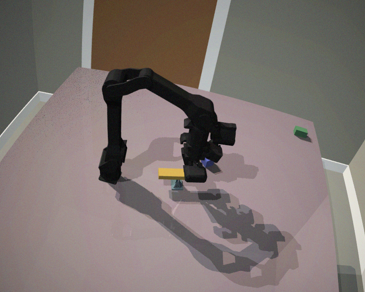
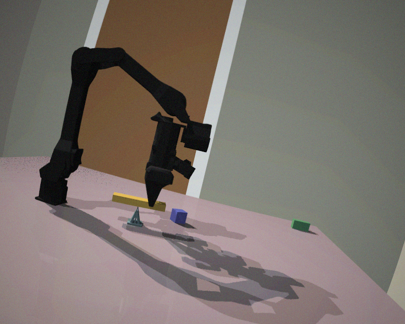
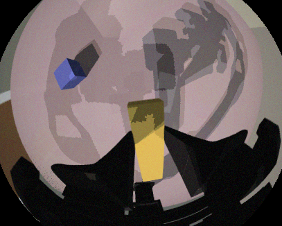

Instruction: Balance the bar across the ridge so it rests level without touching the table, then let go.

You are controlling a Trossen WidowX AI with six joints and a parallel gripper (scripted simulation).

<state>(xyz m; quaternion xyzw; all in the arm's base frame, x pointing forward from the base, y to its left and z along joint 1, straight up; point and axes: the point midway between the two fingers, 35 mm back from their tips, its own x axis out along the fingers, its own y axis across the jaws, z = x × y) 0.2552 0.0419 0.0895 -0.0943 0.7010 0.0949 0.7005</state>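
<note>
The yellow bar lies 3 cm behind my gripper tip and 1 cm to the right of it. From my gripper tip the other things lie so: blue cube 13 cm to the left, 6 cm ahead, 4 cm below; green block 48 cm ahead, 46 cm to the left, 4 cm below.
</note>
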